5 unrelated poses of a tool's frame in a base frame.
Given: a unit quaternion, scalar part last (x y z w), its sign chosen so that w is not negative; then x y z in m.
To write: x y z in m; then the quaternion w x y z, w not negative. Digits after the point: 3 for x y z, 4 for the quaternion.
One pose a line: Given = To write
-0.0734 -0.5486 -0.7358 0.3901 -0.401 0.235 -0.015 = -0.401 0.235 -0.015 0.3901 -0.0734 -0.5486 -0.7358
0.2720 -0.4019 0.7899 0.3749 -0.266 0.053 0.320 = -0.266 0.053 0.320 0.3749 0.2720 -0.4019 0.7899
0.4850 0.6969 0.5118 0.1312 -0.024 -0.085 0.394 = -0.024 -0.085 0.394 0.1312 0.4850 0.6969 0.5118
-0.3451 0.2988 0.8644 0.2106 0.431 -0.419 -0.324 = 0.431 -0.419 -0.324 0.2106 -0.3451 0.2988 0.8644
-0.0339 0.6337 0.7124 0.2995 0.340 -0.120 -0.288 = 0.340 -0.120 -0.288 0.2995 -0.0339 0.6337 0.7124
